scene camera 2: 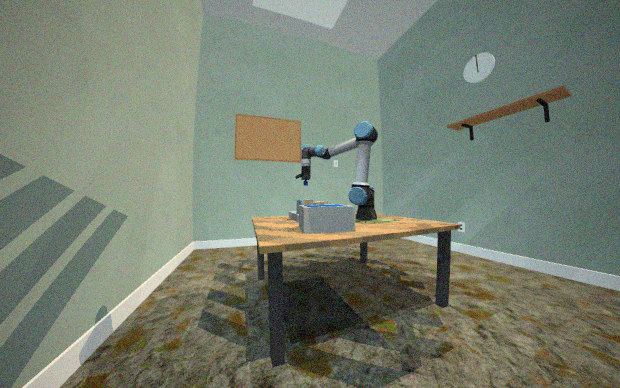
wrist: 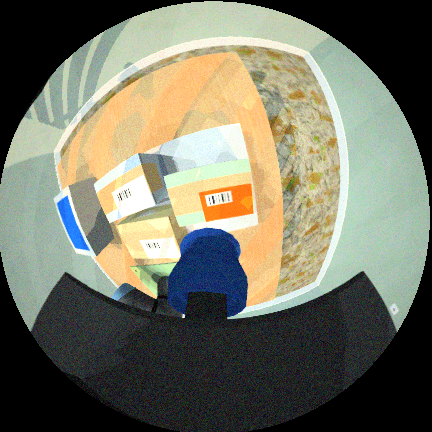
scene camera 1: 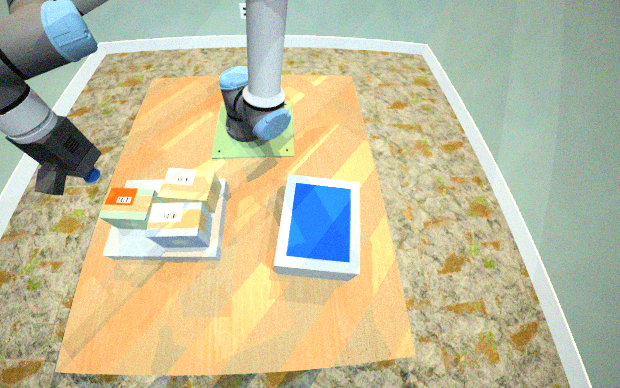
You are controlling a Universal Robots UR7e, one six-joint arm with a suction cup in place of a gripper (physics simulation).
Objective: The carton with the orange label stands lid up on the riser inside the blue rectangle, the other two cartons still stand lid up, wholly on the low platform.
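Frame: origin at the arm's base, x ahead, y down, z left, level; centimetres.
Seen in the pictures: hand at its tool point: (scene camera 2: 305, 185) (wrist: 209, 253) (scene camera 1: 92, 175); arm's base at its link origin: (scene camera 2: 366, 218) (scene camera 1: 246, 126).
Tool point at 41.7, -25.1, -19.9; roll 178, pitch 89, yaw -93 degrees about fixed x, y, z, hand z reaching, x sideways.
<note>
Offsets run from my tool point to a thing's top centre, as dx, dy, dz. Level surfaces: height alone.
The carton with the orange label {+0.2, +12.9, +0.2} (scene camera 1: 127, 207) (wrist: 185, 196) stands lid up on the low platform {-1.2, +21.0, +7.2} (scene camera 1: 117, 248) (wrist: 210, 145), at its left side in scene camera 1. The white-and-blue carton {+2.7, +11.3, +15.7} (scene camera 1: 179, 225) (wrist: 127, 190) and the yellow carton {-8.2, +13.0, +14.1} (scene camera 1: 189, 190) (wrist: 147, 237) stand lid up on the same platform. The riser {-4.0, +13.8, +50.9} (scene camera 1: 316, 270) (scene camera 2: 327, 220) (wrist: 95, 215) stands apart to the right in scene camera 1, with the blue rectangle {-4.0, +13.8, +50.9} (scene camera 1: 320, 222) (wrist: 73, 225) on top and no carton on it. My suction gripper (scene camera 1: 93, 175) (scene camera 2: 305, 183) (wrist: 210, 242) hangs high above the cartons, open and holding nothing.
The arm's base (scene camera 1: 242, 122) (scene camera 2: 366, 210) stands on a green plate (scene camera 1: 280, 147) at the back of the wooden table {dy +25.8} (scene camera 1: 210, 320) (scene camera 2: 400, 227). The riser rises well above the table top. The wall shelf (scene camera 2: 510, 109) and the brown board (scene camera 2: 267, 137) are on the walls.
</note>
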